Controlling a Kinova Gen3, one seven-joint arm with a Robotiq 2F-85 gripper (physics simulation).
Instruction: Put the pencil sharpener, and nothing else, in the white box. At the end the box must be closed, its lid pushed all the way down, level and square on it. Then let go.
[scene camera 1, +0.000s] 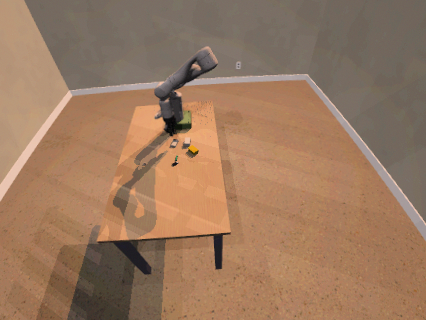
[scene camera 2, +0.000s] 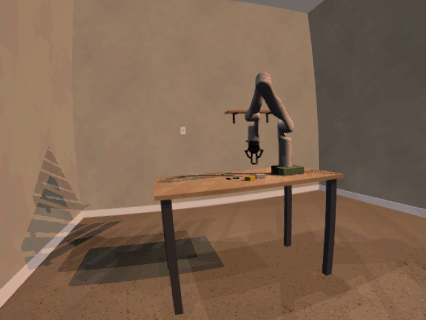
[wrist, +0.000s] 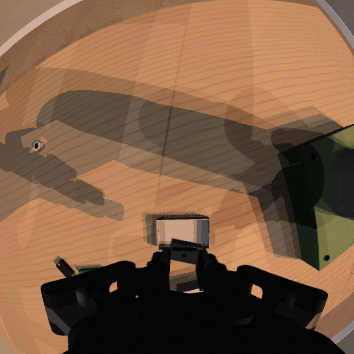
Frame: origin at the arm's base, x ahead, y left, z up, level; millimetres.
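Where they show: gripper, fingertip midpoint: (scene camera 1: 172, 134) (scene camera 2: 254, 164) (wrist: 183, 257); arm's base, link origin: (scene camera 1: 177, 117) (scene camera 2: 285, 166) (wrist: 347, 183).
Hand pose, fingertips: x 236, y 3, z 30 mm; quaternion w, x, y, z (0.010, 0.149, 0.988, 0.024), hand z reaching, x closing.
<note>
Each offset is from my fingertips to the top centre of the thing.
My gripper (scene camera 1: 171, 134) (scene camera 2: 254, 163) (wrist: 183, 257) is shut on a small dark block, which looks like the pencil sharpener {dz +11, dx -2, dy -8 mm} (wrist: 183, 246), and holds it well above the table. In the wrist view a hollow, open-topped white piece {dz -68, dx -1, dy +0 mm} (scene camera 1: 174, 143) (wrist: 180, 231) lies just beyond the fingertips in the picture. A second white piece {dz -57, dx -5, dy +91 mm} (scene camera 1: 187, 142) (scene camera 2: 260, 176) stands beside it; it is partly hidden behind the fingers in the wrist view. I cannot tell surely which one is the box and which the lid. The two are apart.
A yellow block {dz -56, dx +79, dy +138 mm} (scene camera 1: 193, 150) (scene camera 2: 250, 178) lies near the white pieces. A small green thing {dz -71, dx +143, dy +32 mm} (scene camera 1: 176, 157) (wrist: 90, 270) and a dark one {dz -74, dx +191, dy +31 mm} (scene camera 1: 175, 163) (wrist: 64, 266) lie close together. A small dark ring {dz -73, dx +191, dy -172 mm} (wrist: 36, 145) lies farther off. The green robot base (scene camera 1: 186, 120) (scene camera 2: 287, 170) (wrist: 305, 215) is nearby.
</note>
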